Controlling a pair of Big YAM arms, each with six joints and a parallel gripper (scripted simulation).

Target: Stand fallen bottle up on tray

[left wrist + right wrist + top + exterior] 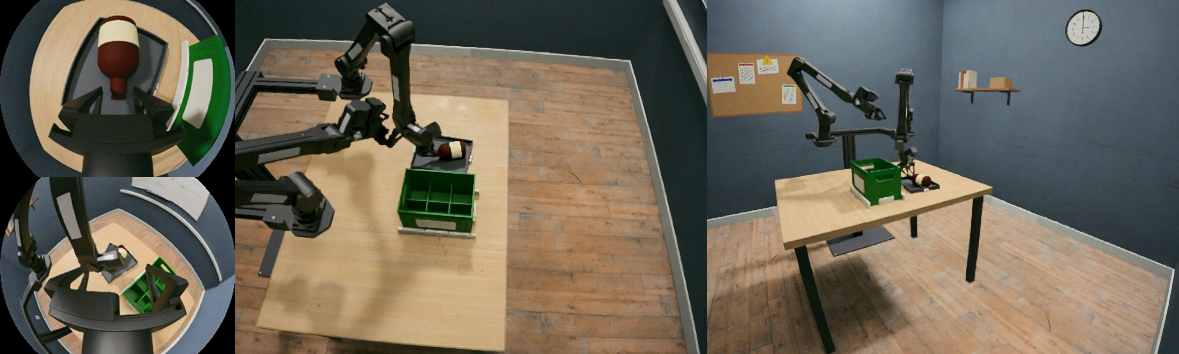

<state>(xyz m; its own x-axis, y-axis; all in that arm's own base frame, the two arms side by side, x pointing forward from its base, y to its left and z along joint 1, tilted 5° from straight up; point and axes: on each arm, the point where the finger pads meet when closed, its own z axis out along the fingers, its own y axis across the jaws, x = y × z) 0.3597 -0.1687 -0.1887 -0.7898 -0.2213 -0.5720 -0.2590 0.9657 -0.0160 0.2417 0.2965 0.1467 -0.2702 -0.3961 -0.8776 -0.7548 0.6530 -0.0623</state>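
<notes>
Right now the tray is 50 mm below my left hand, 40 mm ahead of it and 20 mm to the left of it. From my left hand the other things lie so: bottle 60 mm ahead, 20 mm to the left, 20 mm below; green crate 260 mm to the right, 50 mm ahead, 20 mm above.
</notes>
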